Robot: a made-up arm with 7 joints. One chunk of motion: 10 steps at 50 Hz.
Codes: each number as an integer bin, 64 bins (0 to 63) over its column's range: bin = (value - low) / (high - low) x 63, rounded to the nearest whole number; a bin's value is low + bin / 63 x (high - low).
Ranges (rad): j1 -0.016..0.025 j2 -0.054..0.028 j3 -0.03..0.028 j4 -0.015..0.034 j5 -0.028..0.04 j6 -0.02..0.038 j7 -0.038..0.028
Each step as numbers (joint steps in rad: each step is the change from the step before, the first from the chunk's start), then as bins.
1 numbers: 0.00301 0.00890 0.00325 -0.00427 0.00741 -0.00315 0.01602
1 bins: 29 48 36 14 33 18 52
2 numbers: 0.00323 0.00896 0.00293 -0.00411 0.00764 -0.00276 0.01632
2 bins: 30 48 36 14 33 19 52
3 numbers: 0.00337 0.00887 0.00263 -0.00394 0.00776 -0.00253 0.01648
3 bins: 30 48 35 14 33 19 52
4 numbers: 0.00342 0.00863 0.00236 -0.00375 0.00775 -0.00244 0.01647
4 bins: 30 48 35 14 33 19 52
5 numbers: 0.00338 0.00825 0.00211 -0.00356 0.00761 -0.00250 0.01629
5 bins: 30 48 35 15 33 19 52
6 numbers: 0.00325 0.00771 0.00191 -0.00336 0.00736 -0.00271 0.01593
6 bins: 30 47 35 15 33 19 51
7 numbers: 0.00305 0.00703 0.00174 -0.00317 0.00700 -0.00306 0.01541
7 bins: 29 47 34 15 32 18 51
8 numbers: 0.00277 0.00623 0.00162 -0.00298 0.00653 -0.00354 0.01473
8 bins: 29 46 34 15 32 18 50
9 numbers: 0.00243 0.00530 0.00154 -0.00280 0.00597 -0.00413 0.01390
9 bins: 28 46 34 16 31 17 50
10 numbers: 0.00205 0.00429 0.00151 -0.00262 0.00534 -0.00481 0.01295
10 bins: 28 45 34 16 31 16 49
